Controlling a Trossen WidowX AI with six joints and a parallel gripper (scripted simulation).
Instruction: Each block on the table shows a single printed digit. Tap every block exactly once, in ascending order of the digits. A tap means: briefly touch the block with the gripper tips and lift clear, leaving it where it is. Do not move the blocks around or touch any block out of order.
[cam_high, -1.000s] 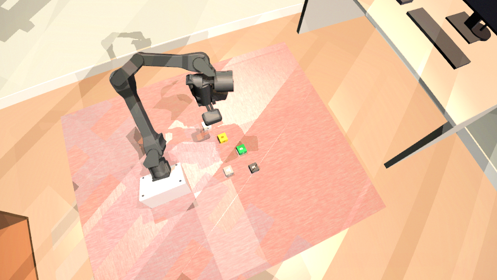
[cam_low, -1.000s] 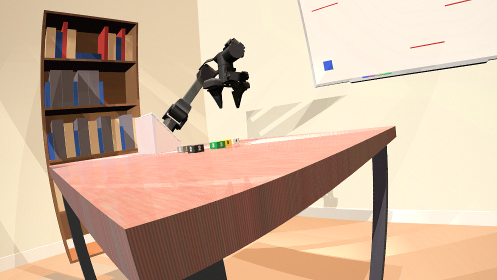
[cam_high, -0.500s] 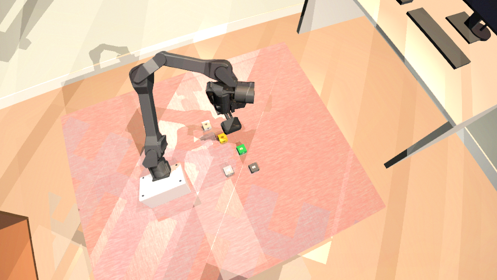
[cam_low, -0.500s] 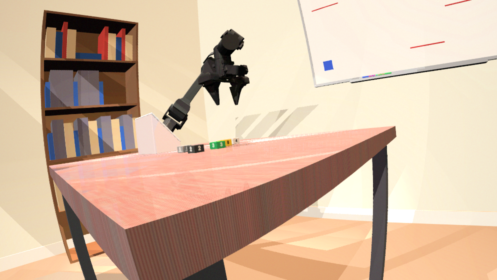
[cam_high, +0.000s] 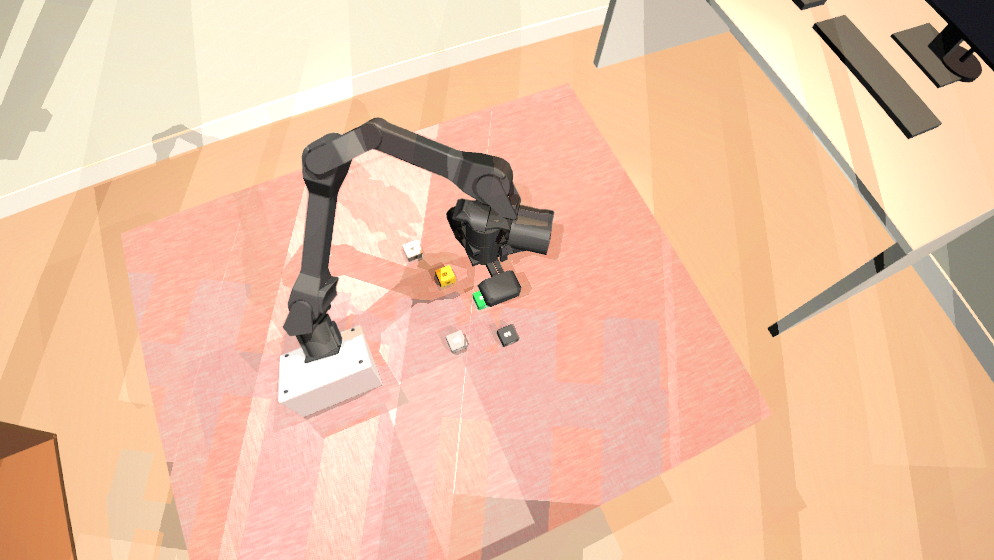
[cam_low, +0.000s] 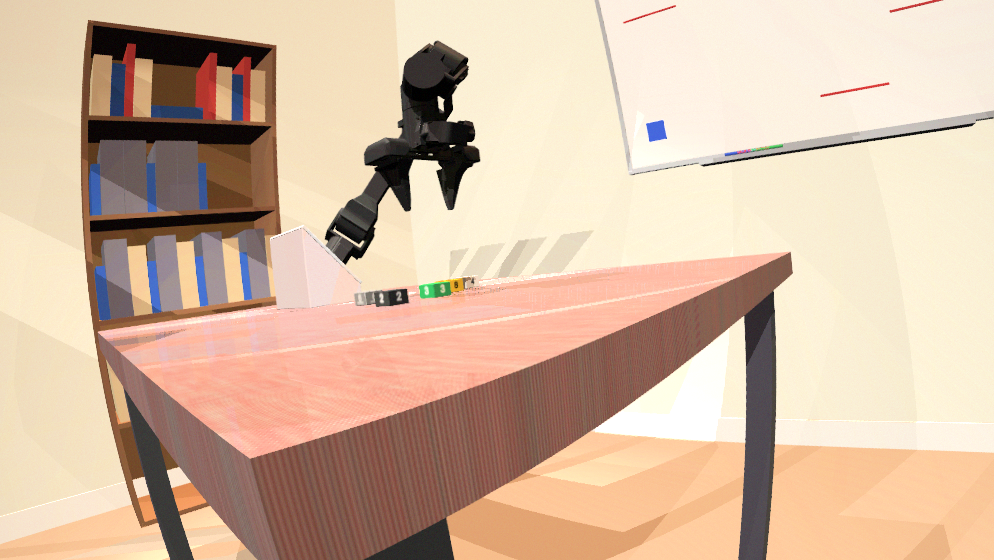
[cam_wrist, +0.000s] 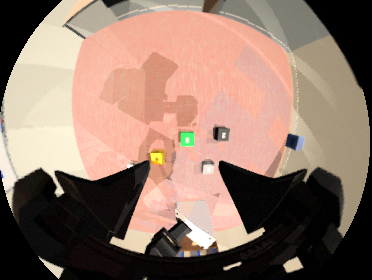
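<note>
My gripper tip is 30 mm short of the black block, 100 mm to the left of it and 110 mm above it. From my gripper tip the other things lie so: green block 10 mm to the right, 110 mm below; yellow block 60 mm behind, 60 mm to the left, 110 mm below; white block 110 mm behind, 130 mm to the left, 110 mm below.
</note>
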